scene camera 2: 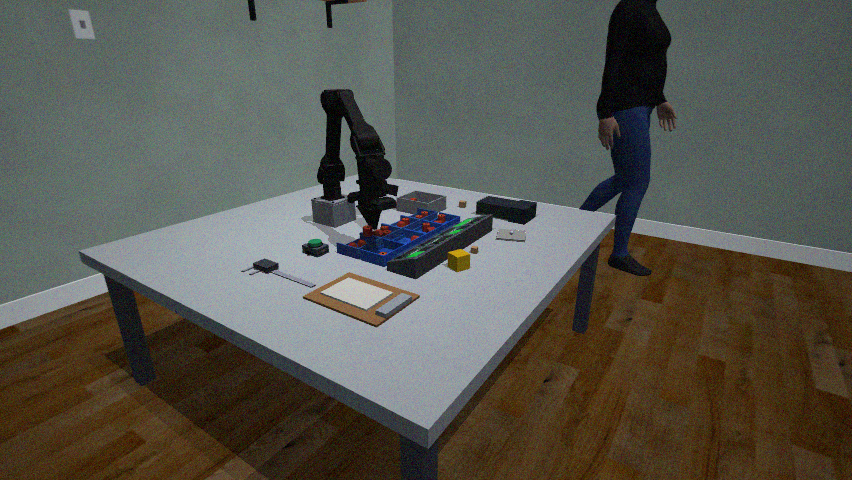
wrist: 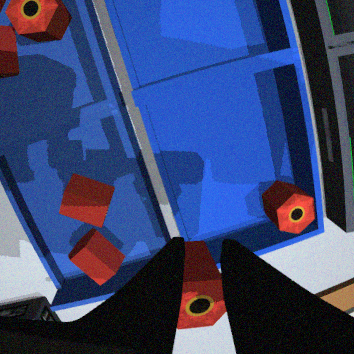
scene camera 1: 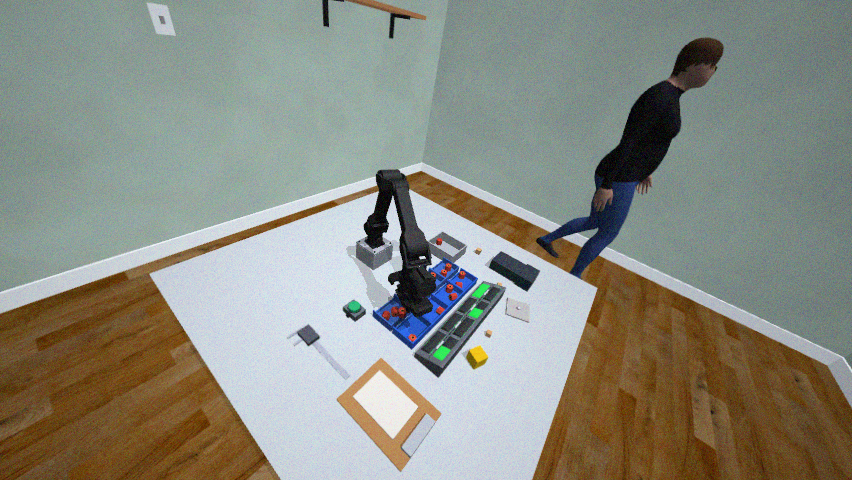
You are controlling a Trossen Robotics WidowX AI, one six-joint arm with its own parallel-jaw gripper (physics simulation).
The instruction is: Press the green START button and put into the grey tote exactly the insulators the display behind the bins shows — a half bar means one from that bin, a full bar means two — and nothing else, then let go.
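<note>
My gripper (scene camera 2: pixel 372 227) (wrist: pixel 201 248) is shut on a red insulator (wrist: pixel 201 292) and holds it above the near end of the blue bins (scene camera 2: pixel 362 254) (wrist: pixel 235 125). In the wrist view, two insulators (wrist: pixel 87 200) (wrist: pixel 96 256) lie in the near left bin and one (wrist: pixel 289 207) lies in the near right bin. The grey tote (scene camera 1: pixel 440 251) (scene camera 2: pixel 417 208) holds a red insulator (scene camera 1: pixel 439 241) (scene camera 2: pixel 413 199). The green START button (scene camera 1: pixel 354 306) (scene camera 2: pixel 314 242) is beside the bins. The display (scene camera 1: pixel 439 364) (scene camera 2: pixel 438 254) shows three green areas, the farthest longest; exact bar lengths are unclear.
A dark box (scene camera 1: pixel 513 270) (scene camera 2: pixel 506 208), a yellow cube (scene camera 1: pixel 476 357) (scene camera 2: pixel 458 260) and a pale plate (scene camera 1: pixel 517 310) lie beyond the display. Calipers (scene camera 1: pixel 330 359) and a clipboard (scene camera 1: pixel 347 398) (scene camera 2: pixel 315 294) lie near the front. A person (scene camera 1: pixel 643 137) stands beyond the table.
</note>
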